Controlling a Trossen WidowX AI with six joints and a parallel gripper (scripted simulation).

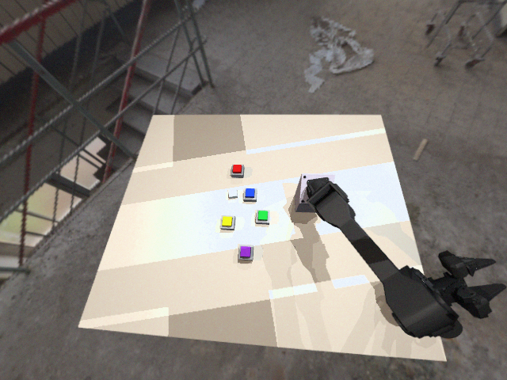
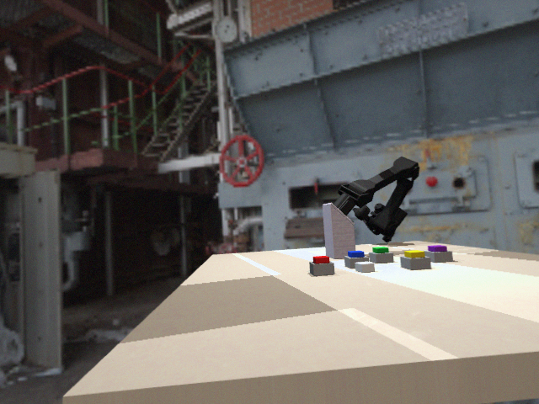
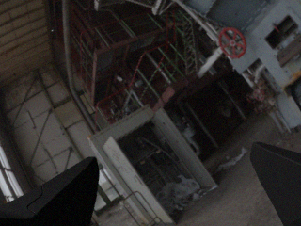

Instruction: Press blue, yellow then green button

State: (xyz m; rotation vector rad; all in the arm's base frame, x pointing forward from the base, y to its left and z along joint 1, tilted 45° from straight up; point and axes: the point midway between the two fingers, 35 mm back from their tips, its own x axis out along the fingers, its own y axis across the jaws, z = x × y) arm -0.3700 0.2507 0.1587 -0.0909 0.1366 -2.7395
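Right now the yellow button is 710 mm ahead of my gripper tip, 230 mm to the right of it and 110 mm below it. Round my gripper tip: purple button (660 mm ahead, 120 mm to the right, 110 mm below); green button (590 mm ahead, 240 mm to the right, 110 mm below); blue button (630 mm ahead, 340 mm to the right, 110 mm below).
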